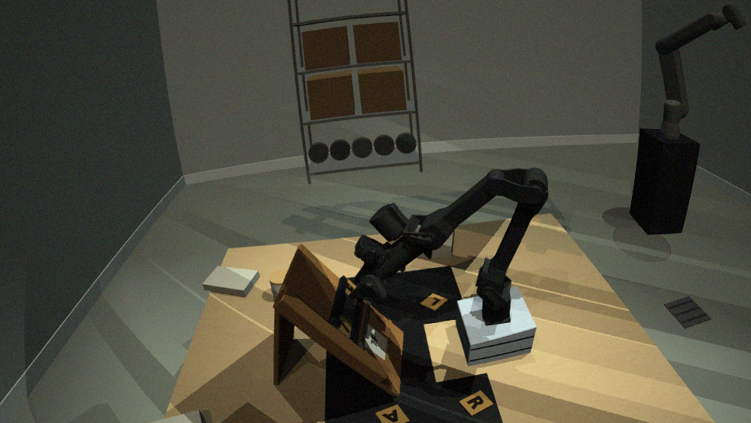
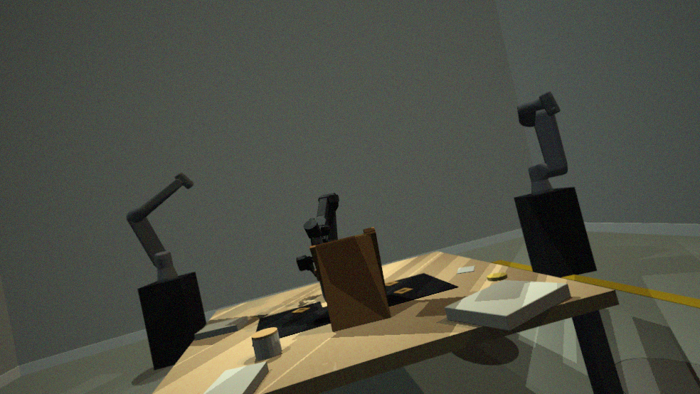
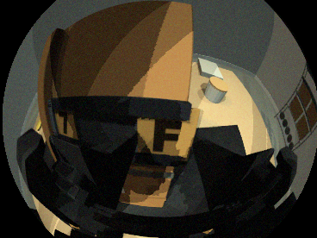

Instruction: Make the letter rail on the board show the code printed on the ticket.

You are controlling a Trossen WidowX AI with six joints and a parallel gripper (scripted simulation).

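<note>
Now: gripper tip 100 mm to the right of the white ticket, 80 mm above it and 60 mm past it. From my gripper tip the other things lie so: card: 590 mm to the left, 240 mm behind, 160 mm below; yellow disc: 630 mm to the left, 150 mm below, 10 mm ahead.
</note>
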